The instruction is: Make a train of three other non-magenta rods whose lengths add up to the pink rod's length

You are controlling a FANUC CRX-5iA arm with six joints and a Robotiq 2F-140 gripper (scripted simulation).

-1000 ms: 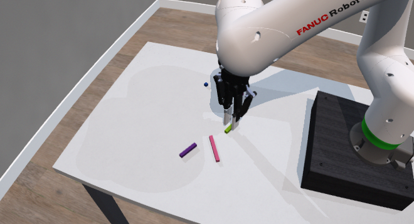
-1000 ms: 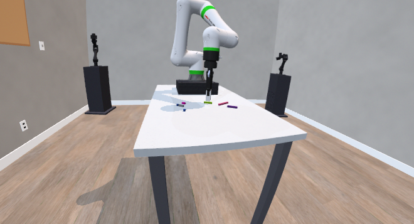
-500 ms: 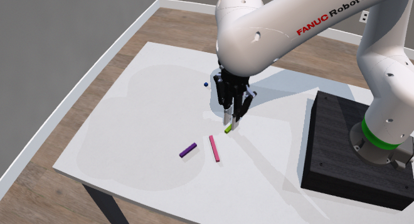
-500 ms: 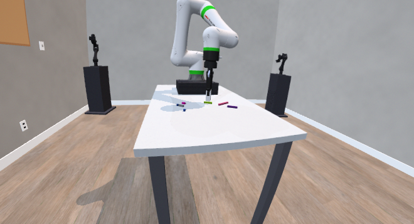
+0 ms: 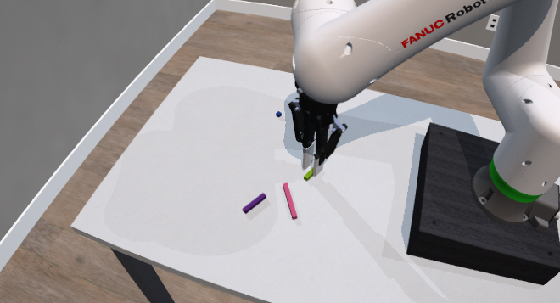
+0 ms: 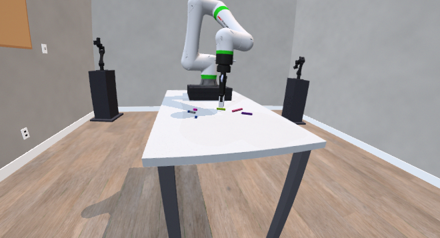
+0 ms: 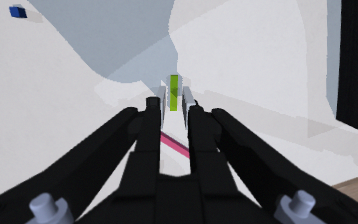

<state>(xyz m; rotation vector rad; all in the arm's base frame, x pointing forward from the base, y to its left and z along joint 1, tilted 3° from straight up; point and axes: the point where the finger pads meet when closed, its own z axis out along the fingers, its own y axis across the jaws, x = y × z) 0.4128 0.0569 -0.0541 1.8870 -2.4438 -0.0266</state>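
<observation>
Now: hand 50 mm above the lime rod. Also, from my hand: magenta rod (30 mm ahead, 150 mm to the right, 50 mm below); pink rod (10 mm ahead, 90 mm to the left, 50 mm below); purple rod (80 mm ahead, 130 mm to the left, 50 mm below).
</observation>
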